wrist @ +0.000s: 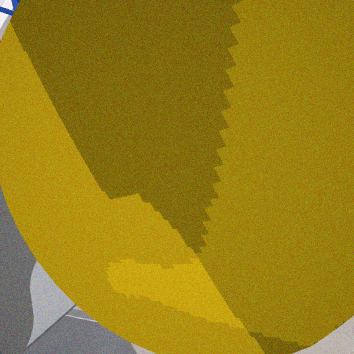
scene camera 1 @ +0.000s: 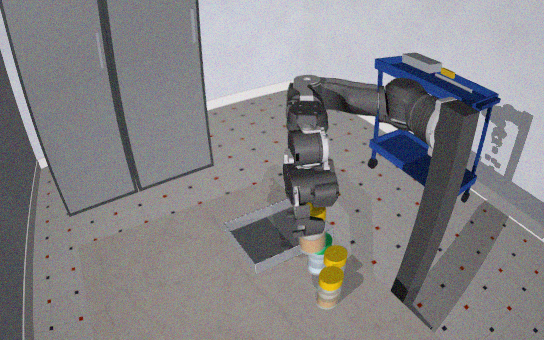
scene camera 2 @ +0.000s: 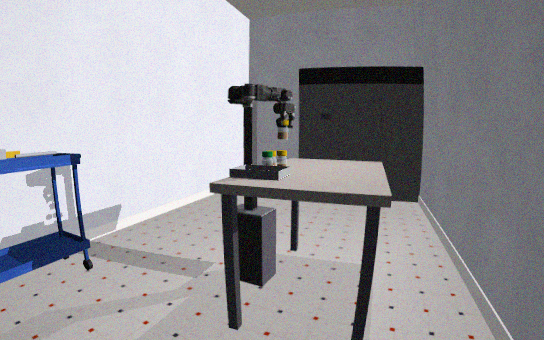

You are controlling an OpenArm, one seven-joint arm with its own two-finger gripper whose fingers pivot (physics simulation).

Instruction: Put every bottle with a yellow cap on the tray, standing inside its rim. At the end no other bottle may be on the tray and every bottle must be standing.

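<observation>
My gripper (scene camera 1: 311,223) (scene camera 2: 285,122) is shut on a yellow-capped bottle (scene camera 1: 312,244) (scene camera 2: 283,134), which hangs roughly upright above the table. Its yellow cap (wrist: 150,125) fills most of the wrist view. Two other yellow-capped bottles stand on the table beside the tray: the nearer bottle (scene camera 1: 331,278) and the one behind it (scene camera 1: 335,256). A green-capped bottle (scene camera 1: 316,263) (scene camera 2: 268,155) stands next to them, partly hidden by the held bottle in scene camera 1. The grey tray (scene camera 1: 256,267) (scene camera 2: 250,173) lies flat; the arm hides part of it, and no bottle shows standing inside its rim.
The table (scene camera 1: 175,285) (scene camera 2: 340,176) carries the tray and bottles near the arm's post (scene camera 1: 440,165) (scene camera 2: 248,130). A blue cart (scene camera 1: 382,65) (scene camera 2: 40,161) stands against the wall. A grey cabinet (scene camera 1: 160,100) stands beyond the table in scene camera 1.
</observation>
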